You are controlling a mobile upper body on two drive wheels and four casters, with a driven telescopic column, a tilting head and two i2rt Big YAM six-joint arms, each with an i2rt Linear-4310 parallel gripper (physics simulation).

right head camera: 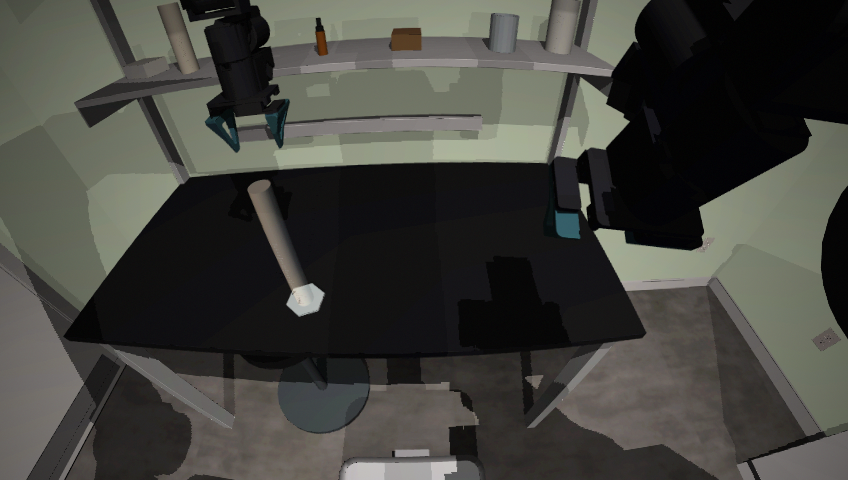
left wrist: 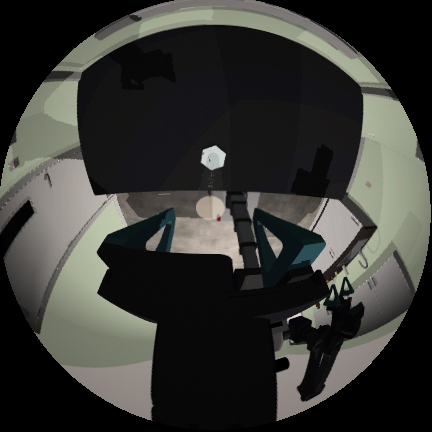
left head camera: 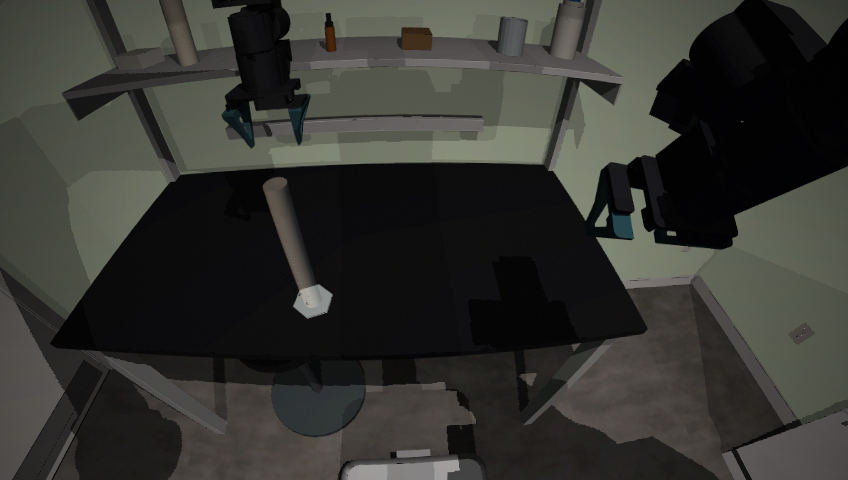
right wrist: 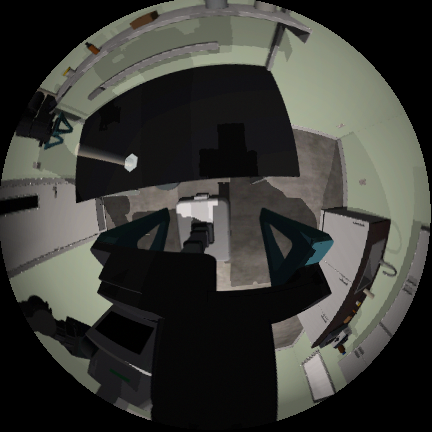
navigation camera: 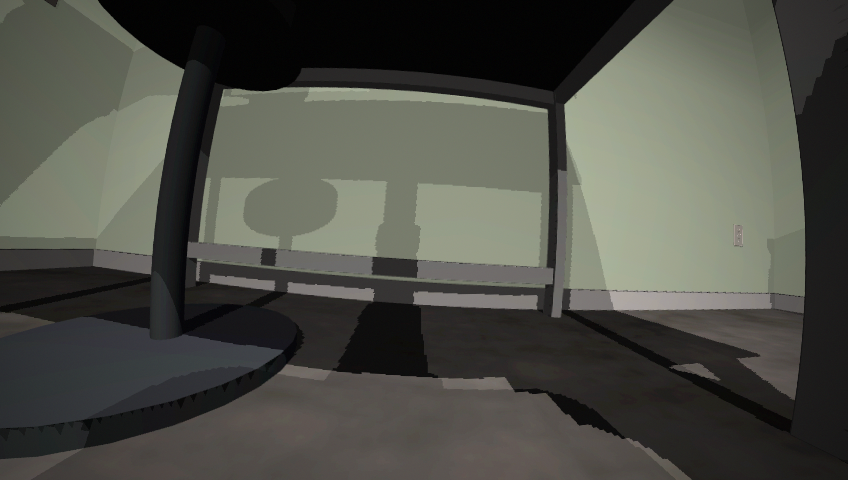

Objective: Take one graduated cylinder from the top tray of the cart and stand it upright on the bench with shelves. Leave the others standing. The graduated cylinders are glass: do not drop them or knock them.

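Frame: origin at the left arm's base, x right, y ahead, z up, level; millimetres.
Where they show: left gripper, between the fingertips: (right head camera: 259,149) (left wrist: 213,212) (left head camera: 276,145) (right wrist: 67,135); right gripper, between the fingertips: (right head camera: 587,233) (left wrist: 339,279) (left head camera: 622,234) (right wrist: 214,212); right arm's base, origin of its link: (left wrist: 302,330).
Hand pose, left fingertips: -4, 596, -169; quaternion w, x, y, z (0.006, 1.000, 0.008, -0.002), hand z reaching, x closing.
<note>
Each offset is from my left fingertips to the top centre of the thing, as dx, dy, dz. "spot": to the spot under its first point.
A tall graduated cylinder @[-6, -33, -56] (left head camera: 291,240) (right head camera: 278,240) with a pale hexagonal foot stands upright on the black top of the bench with shelves (left head camera: 392,237) (right head camera: 386,237). In the left wrist view its foot (left wrist: 213,158) shows above the fingers; the cylinder (right wrist: 105,156) also shows at the left of the right wrist view. My left gripper (left head camera: 275,144) (right head camera: 259,148) (left wrist: 213,212) is open and empty, above and behind the cylinder's top in the head views, apart from it. My right gripper (right wrist: 214,212) is open and empty, off to the right of the cylinder. The cart's top tray cannot be made out clearly.
A shelf (left head camera: 380,58) (right head camera: 380,62) behind the bench carries a brown box @[+253, +438, +106] (left head camera: 416,38), a small orange bottle @[+38, +389, +158] (left head camera: 330,35), a grey cylinder @[+500, +405, +156] (left head camera: 512,36) and tall pale containers @[spot: -343, +375, +142] (left head camera: 181,35) @[spot: +653, +414, +145] (left head camera: 566,29). A round stool base (left head camera: 318,404) (navigation camera: 119,368) stands under the bench's front left.
</note>
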